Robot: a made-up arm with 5 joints.
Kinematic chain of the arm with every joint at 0, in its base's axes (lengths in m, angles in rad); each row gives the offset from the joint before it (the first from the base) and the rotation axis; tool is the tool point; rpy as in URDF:
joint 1: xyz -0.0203 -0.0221 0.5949 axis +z
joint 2: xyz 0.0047 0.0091 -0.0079 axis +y
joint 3: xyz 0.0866 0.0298 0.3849 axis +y
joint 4: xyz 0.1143 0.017 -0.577 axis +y
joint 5: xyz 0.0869 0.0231 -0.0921 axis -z
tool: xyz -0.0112 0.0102 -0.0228 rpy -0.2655 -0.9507 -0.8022
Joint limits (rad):
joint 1: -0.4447..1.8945
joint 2: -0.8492..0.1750
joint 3: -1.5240..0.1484
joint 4: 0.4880..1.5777
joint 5: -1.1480..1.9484
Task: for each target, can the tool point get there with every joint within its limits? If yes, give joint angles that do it. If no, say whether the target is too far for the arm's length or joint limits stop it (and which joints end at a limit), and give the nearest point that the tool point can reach.
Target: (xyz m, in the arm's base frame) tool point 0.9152 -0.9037 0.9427
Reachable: no: too far | nearest point 0.8269 -0.3309 0.9369 | short by 0.580 m
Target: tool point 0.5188 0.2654 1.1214
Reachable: yes | joints 0.3431 -0.4358 -1.3127 1.3331 1.6498
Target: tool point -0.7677 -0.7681 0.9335
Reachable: no: joint limits stop it (at a limit: joint 2, joint 3, joint 4) | nearest point -0.0956 -0.0973 0.3291 | short by 1.126 m
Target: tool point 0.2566 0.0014 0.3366
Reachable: yes | joints -0.2571 -0.2284 -0.1176 1.3213 1.1975
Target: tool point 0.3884 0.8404 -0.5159
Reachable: no: too far | nearest point 0.1996 0.4419 0.2976 | short by 0.925 m
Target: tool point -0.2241 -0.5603 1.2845
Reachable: no: joint limits stop it (at a limit: joint 1, joint 2, joint 3, joint 4, joint 5) | nearest point 0.2141 -0.0530 1.3723 | short by 0.676 m
